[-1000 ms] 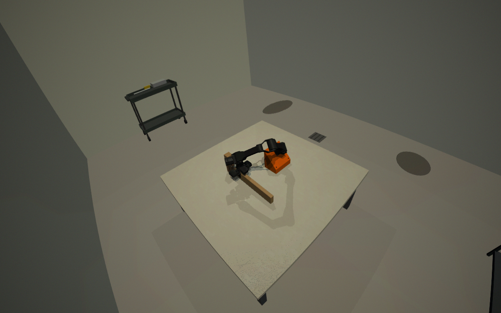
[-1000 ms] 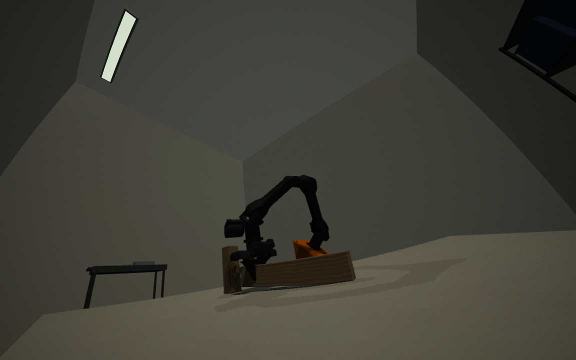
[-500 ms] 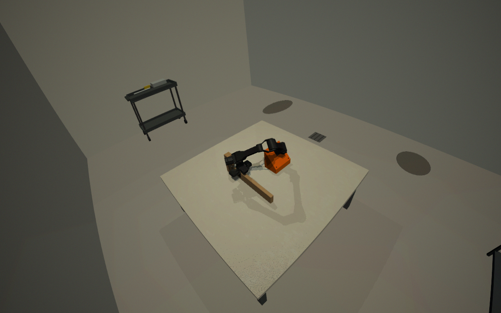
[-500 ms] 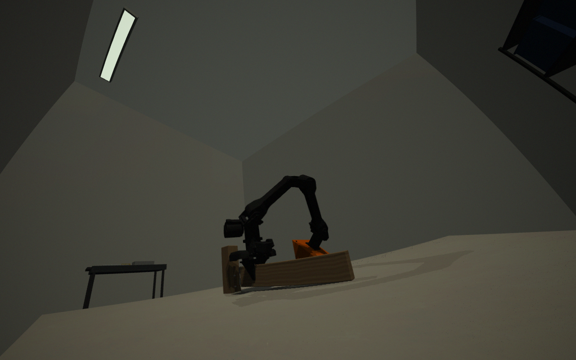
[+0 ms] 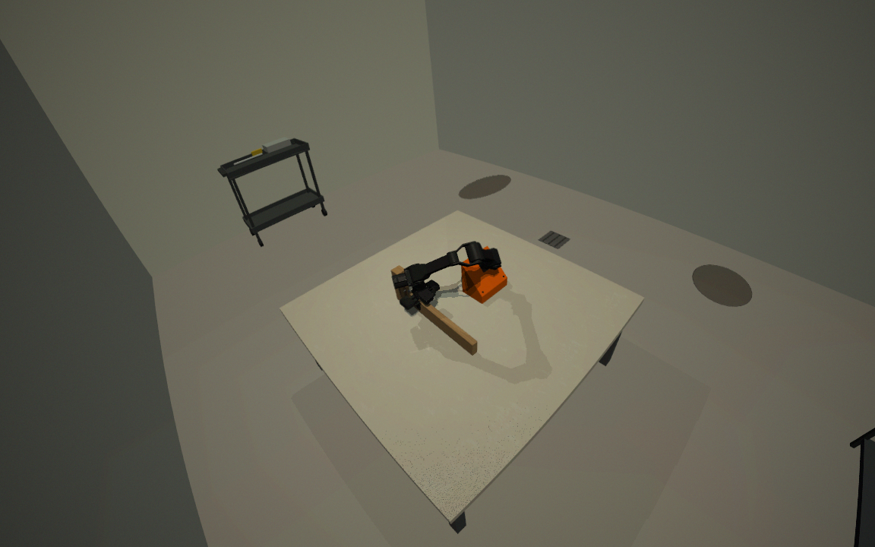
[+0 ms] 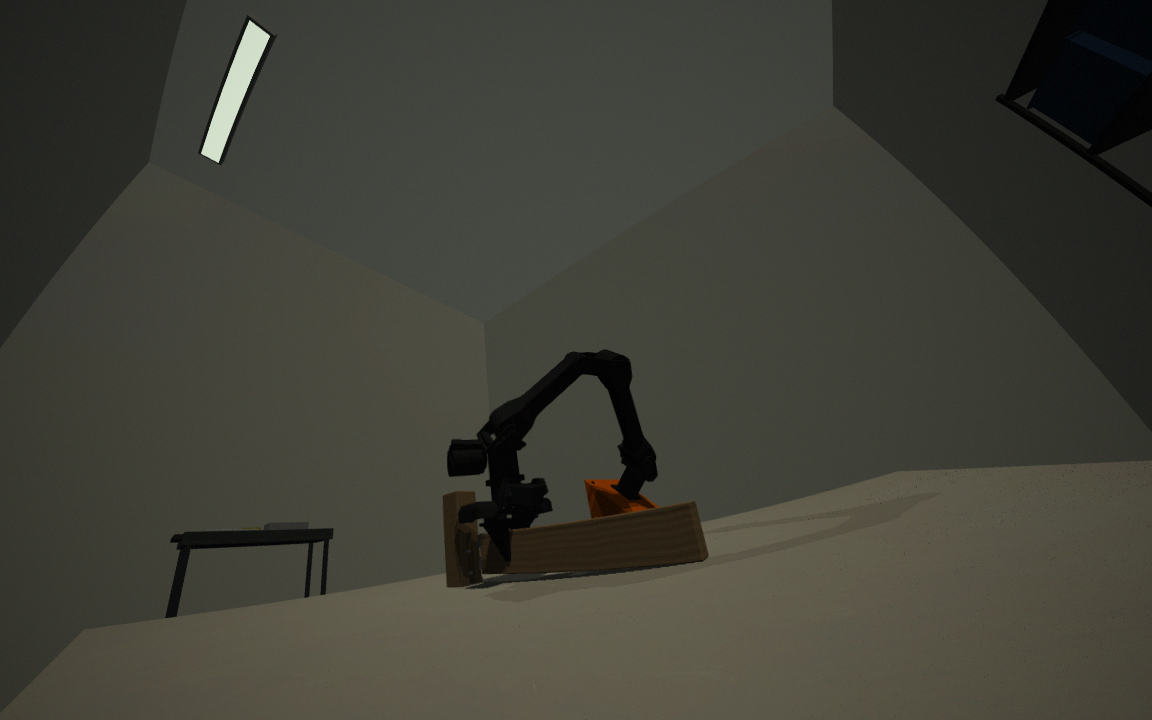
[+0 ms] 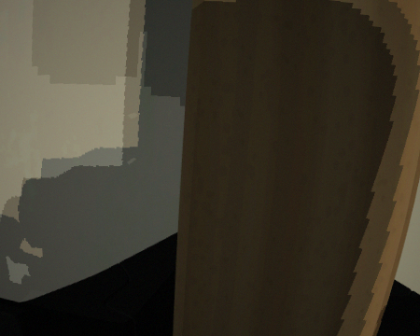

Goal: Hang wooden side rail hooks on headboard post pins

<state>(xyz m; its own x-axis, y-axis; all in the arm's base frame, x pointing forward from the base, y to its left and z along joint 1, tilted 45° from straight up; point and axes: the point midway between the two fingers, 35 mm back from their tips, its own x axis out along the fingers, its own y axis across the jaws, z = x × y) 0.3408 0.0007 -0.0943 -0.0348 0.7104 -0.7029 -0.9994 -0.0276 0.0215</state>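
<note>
Right now my gripper tip is 140 mm to the left of the headboard post and 40 mm below it.
</note>
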